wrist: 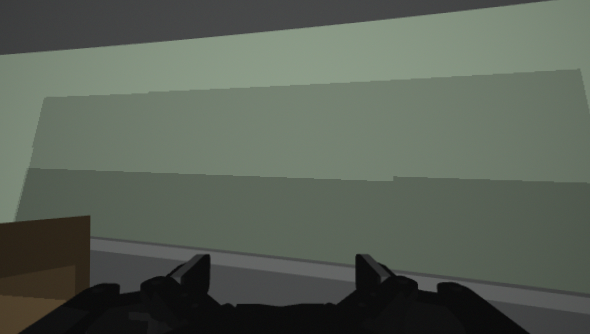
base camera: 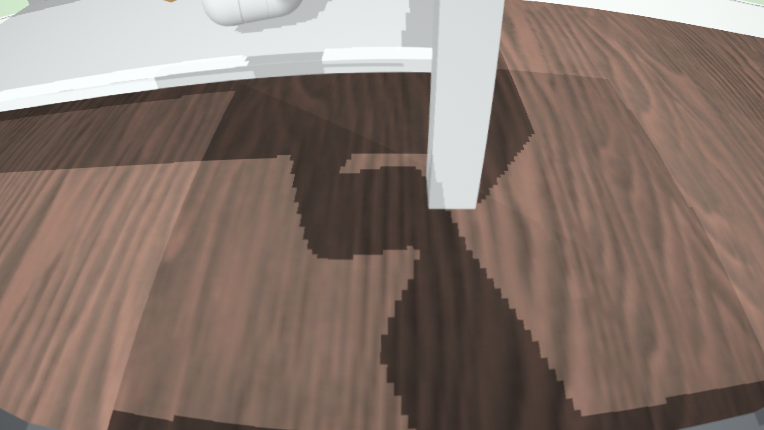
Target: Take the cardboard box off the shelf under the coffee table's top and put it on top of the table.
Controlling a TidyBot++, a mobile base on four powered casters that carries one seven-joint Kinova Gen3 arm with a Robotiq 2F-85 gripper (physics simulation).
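Places are measured from the arm's base along level axes (x ahead, y left, z up), in centimetres.
Pixels of known places: gripper, fingertip midpoint: (wrist: 283,270).
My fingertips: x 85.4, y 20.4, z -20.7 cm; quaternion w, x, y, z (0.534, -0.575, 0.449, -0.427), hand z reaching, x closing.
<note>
Behind a point stands the place of what it marks.
The cardboard box (wrist: 40,250) @(z -18.6, x 80.2, y 30.8 cm) shows at the lower left of the wrist view, cut off by the frame's left edge. It stands to the left of my gripper's left finger, apart from it. A tiny tan sliver at the top edge of the base view may be part of it. My gripper (wrist: 283,270) @(z -20.7, x 85.4, y 20.5 cm) is open, with nothing between its fingers. It is under the dark underside of the coffee table's top (wrist: 225,17) @(z 0.3, x 95.5, y 29.6 cm), above the grey shelf (wrist: 290,292) @(z -24.7, x 90.5, y 21.1 cm). The white shelf (base camera: 106,58) @(z -24.7, x 56.0, y 34.3 cm) also shows at the upper left of the base view. The top's upper surface does not show.
A white table leg (base camera: 465,106) @(z -26.7, x 43.2, y -6.9 cm) stands at the shelf's right end in the base view. A rounded white arm part (base camera: 251,8) @(z -19.6, x 51.3, y 12.6 cm) is over the shelf. Wooden floor (base camera: 240,320) @(z -39.7, x 29.9, y 13.4 cm) with dark shadows lies in front. A green wall (wrist: 300,125) @(z -8.2, x 113.2, y 24.9 cm) is beyond the shelf's far edge.
</note>
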